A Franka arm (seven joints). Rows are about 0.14 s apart.
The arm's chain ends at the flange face. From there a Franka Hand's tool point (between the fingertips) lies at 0.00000 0.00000 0.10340 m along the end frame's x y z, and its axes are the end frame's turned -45 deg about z.
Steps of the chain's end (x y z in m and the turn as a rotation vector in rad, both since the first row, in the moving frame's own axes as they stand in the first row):
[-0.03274, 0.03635, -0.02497, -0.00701, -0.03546, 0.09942]
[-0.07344, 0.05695, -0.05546, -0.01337, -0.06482, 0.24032]
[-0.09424, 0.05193, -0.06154, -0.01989, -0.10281, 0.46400]
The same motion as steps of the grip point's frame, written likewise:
[-0.05185, 0.00032, -0.02504, 0.02012, -0.03003, 0.09942]
[-0.09741, -0.01607, -0.05569, 0.03638, -0.05529, 0.24032]
[-0.11061, -0.03780, -0.06210, 0.05863, -0.08676, 0.46400]

